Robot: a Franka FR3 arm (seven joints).
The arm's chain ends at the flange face. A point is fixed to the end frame.
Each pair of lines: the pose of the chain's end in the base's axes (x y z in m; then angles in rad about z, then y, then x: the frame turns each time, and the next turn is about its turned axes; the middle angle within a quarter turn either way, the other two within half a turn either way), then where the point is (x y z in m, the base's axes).
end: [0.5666 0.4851 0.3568 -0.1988 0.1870 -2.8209]
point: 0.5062 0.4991 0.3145
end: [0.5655 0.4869 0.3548 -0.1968 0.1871 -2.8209]
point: 0.5051 0.5008 0.3125
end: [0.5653 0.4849 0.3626 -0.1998 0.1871 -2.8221]
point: 0.5049 0.4989 0.3203
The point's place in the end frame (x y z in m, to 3 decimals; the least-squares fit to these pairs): -0.053 0.015 0.051
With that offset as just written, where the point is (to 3 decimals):
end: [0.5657 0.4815 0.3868 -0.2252 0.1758 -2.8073]
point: 0.506 0.498 0.344
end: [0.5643 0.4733 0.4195 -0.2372 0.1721 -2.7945]
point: 0.505 0.491 0.376
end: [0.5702 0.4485 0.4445 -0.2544 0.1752 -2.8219]
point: 0.511 0.466 0.401
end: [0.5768 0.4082 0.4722 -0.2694 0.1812 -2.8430]
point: 0.517 0.425 0.429
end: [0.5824 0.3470 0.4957 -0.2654 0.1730 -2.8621]
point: 0.523 0.363 0.452
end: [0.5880 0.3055 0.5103 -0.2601 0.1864 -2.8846]
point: 0.528 0.320 0.468
